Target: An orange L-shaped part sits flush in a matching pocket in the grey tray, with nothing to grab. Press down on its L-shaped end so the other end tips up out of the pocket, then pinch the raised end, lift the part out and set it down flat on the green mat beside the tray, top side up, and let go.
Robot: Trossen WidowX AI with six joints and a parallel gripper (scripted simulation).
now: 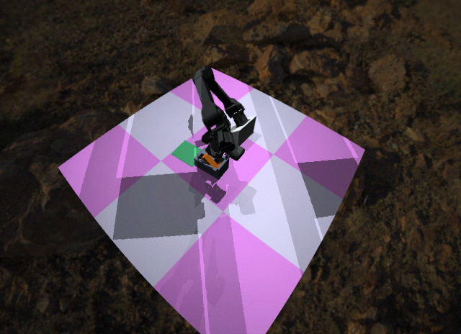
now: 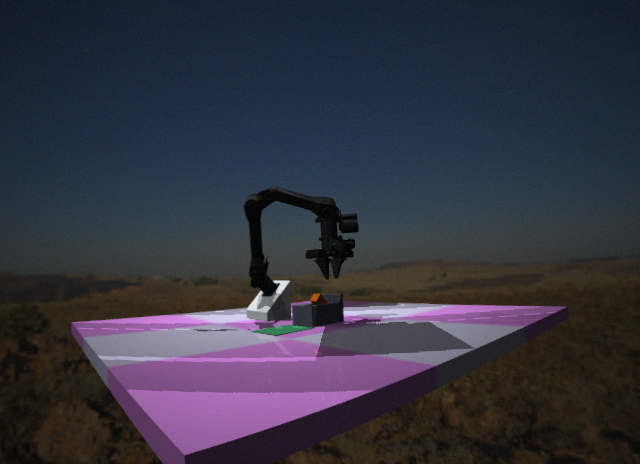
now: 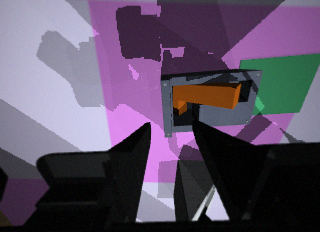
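Now: gripper tip 4 cm to the left of the orange L-shaped part and 10 cm above it. From my gripper tip the other things lie so: green mat: 1 cm ahead, 22 cm to the right, 16 cm below.
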